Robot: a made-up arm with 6 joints. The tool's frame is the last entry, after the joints. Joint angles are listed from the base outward. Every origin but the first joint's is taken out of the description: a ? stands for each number. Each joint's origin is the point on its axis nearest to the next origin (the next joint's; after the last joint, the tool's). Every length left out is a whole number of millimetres.
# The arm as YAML. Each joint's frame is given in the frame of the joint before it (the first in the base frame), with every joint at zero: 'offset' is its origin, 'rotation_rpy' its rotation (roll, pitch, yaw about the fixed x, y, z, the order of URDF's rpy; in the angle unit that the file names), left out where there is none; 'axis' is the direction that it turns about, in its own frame. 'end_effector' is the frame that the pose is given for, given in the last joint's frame.
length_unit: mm
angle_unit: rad
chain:
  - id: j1
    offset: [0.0, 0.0, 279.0]
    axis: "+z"
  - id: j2
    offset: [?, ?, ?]
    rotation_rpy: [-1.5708, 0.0, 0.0]
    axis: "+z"
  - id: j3
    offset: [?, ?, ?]
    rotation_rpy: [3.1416, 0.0, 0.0]
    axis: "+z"
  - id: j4
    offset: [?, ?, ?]
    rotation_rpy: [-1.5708, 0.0, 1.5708]
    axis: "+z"
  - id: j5
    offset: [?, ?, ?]
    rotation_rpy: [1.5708, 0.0, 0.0]
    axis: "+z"
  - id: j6
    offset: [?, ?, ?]
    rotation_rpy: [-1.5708, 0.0, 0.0]
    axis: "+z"
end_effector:
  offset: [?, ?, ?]
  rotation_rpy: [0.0, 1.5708, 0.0]
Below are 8 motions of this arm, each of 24 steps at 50 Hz.
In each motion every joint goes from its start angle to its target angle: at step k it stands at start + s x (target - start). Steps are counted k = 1, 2, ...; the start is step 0. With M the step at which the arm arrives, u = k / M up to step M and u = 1 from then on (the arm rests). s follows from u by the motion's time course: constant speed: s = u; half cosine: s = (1 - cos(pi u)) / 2; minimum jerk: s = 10 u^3 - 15 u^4 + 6 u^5.
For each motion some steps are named. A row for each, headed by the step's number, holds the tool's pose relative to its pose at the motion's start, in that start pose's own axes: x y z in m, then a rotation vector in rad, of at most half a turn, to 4 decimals.
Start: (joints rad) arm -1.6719 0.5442 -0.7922 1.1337 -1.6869 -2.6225
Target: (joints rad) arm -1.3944 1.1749 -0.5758 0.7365 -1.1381 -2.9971
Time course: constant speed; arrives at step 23
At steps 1, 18, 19, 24:
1: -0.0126 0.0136 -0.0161 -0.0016 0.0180 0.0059
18: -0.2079 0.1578 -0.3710 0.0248 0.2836 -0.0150
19: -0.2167 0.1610 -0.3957 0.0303 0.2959 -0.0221
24: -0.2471 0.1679 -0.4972 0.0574 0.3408 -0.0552

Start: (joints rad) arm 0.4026 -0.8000 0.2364 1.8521 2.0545 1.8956
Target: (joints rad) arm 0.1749 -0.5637 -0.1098 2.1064 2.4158 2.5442
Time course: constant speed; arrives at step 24
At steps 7, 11, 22, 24:
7: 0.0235 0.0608 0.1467 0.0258 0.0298 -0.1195
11: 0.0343 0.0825 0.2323 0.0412 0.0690 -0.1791
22: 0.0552 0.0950 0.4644 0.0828 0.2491 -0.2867
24: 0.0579 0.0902 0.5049 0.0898 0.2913 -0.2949

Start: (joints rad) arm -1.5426 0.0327 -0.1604 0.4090 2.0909 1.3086
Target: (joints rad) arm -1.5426 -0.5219 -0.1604 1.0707 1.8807 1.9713
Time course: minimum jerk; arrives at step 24
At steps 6, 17, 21, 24:
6: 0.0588 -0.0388 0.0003 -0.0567 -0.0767 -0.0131
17: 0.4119 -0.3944 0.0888 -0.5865 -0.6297 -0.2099
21: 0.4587 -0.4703 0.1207 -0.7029 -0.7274 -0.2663
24: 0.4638 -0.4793 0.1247 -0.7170 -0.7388 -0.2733

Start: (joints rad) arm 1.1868 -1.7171 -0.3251 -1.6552 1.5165 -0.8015
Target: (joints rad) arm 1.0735 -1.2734 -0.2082 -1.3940 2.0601 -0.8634
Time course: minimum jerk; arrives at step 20
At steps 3, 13, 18, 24:
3: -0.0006 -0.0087 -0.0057 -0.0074 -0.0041 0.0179
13: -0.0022 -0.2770 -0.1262 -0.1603 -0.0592 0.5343
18: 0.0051 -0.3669 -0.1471 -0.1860 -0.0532 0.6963
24: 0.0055 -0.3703 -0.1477 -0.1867 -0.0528 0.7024

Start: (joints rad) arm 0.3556 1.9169 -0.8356 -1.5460 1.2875 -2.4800
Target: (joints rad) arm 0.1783 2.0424 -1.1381 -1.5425 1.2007 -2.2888
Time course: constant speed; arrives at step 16
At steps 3, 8, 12, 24:
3: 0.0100 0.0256 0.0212 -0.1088 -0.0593 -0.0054
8: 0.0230 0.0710 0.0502 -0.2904 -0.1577 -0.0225
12: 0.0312 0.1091 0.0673 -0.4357 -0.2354 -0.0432
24: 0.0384 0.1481 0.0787 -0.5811 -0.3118 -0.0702

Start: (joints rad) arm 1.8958 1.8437 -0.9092 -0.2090 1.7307 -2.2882
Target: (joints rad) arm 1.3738 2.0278 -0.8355 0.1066 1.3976 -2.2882
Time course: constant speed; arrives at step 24
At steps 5, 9, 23, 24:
5: 0.0195 -0.0086 0.0553 0.0980 -0.0619 -0.0915
9: 0.0321 -0.0203 0.0989 0.1785 -0.1037 -0.1652
23: 0.0567 -0.0928 0.2371 0.4692 -0.1918 -0.4213
24: 0.0575 -0.0997 0.2457 0.4902 -0.1944 -0.4393

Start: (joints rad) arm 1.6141 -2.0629 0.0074 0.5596 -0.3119 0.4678
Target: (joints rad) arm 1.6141 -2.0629 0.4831 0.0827 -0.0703 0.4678
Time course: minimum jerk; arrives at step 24
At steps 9, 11, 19, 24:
9: -0.0281 -0.0586 0.0217 0.1432 -0.1515 -0.1031
11: -0.0455 -0.0882 0.0327 0.2173 -0.2362 -0.1579
19: -0.1178 -0.1814 0.0685 0.4640 -0.5494 -0.3438
24: -0.1281 -0.1920 0.0728 0.4938 -0.5905 -0.3663

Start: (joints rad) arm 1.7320 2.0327 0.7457 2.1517 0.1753 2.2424
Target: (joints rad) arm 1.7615 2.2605 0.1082 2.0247 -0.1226 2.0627
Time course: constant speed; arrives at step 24
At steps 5, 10, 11, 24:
5: 0.0586 -0.1342 0.0484 0.0792 -0.0948 -0.1178
10: 0.0955 -0.2724 0.0967 0.1485 -0.2008 -0.2319
11: 0.1003 -0.3003 0.1062 0.1611 -0.2233 -0.2543
24: 0.0850 -0.6516 0.2217 0.2789 -0.5481 -0.5293

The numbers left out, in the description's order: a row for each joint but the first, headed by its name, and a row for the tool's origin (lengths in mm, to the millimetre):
j2: 0.0 0.0 0.0
j3: 0.0 -1015.0 0.0
j4: 634.0 0.0 0.0
j5: 0.0 -134.0 0.0
j6: 0.0 0.0 0.0
tool: 0.0 0.0 0.0

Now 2 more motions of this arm.
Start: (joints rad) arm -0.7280 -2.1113 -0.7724 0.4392 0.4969 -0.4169
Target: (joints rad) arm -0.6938 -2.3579 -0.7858 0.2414 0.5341 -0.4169
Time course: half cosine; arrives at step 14
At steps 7, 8, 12, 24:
7: -0.1000 0.0024 0.0107 0.0810 -0.1541 -0.0329
8: -0.1221 0.0031 0.0113 0.0994 -0.1885 -0.0392
12: -0.1891 0.0058 0.0089 0.1561 -0.2935 -0.0564
24: -0.1988 0.0062 0.0080 0.1644 -0.3088 -0.0586

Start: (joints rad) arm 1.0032 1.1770 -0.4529 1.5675 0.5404 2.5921
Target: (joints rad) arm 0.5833 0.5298 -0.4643 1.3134 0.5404 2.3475
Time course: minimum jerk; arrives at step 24
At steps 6, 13, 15, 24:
6: -0.0854 0.0104 0.0006 0.0513 0.0511 0.0769
13: -0.4743 -0.0198 0.0492 0.2808 0.2982 0.4214
15: -0.5876 -0.0562 0.0750 0.3474 0.3792 0.5258
24: -0.7811 -0.1577 0.1292 0.4619 0.5362 0.7184

